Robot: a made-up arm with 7 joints.
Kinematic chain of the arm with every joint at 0, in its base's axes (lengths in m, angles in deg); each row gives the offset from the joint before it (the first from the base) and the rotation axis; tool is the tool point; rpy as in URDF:
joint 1: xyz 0 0 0.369 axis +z
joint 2: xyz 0 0 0 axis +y
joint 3: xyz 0 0 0.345 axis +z
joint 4: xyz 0.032 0 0 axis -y
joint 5: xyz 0.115 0 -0.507 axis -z
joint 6: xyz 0 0 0 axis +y
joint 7: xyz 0.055 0 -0.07 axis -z
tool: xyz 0 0 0 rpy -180 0 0
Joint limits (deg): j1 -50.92..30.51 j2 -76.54..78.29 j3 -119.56..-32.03 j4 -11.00..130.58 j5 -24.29..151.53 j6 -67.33..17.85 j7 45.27..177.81
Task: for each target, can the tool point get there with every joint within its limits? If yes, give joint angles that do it. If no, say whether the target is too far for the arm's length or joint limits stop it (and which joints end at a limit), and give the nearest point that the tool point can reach.
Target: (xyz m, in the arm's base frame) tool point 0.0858 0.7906 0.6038
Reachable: no: joint limits stop it (at a limit: joint 1, joint 2, joint 3, joint 4) | nearest point -0.1165 0.1899 0.3858 | short by 0.670 m
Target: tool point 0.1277 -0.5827 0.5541
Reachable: yes | joints 19.34 13.66 -96.94 58.62 58.15 4.60 130.75
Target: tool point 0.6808 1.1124 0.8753
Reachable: no: too far | nearest point 0.7469 0.2967 0.7182 | short by 0.833 m
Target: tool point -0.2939 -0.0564 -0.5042
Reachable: no: joint limits stop it (at a limit: joint 1, joint 2, joint 3, joint 5) | nearest point -0.1661 -0.1987 -0.0630 | short by 0.481 m
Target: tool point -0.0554 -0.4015 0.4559
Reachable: yes | joints -19.72 -44.07 -61.18 36.97 103.98 -58.53 158.82
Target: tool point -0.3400 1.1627 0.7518
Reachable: no: too far | nearest point -0.5537 0.4945 0.8088 | short by 0.704 m
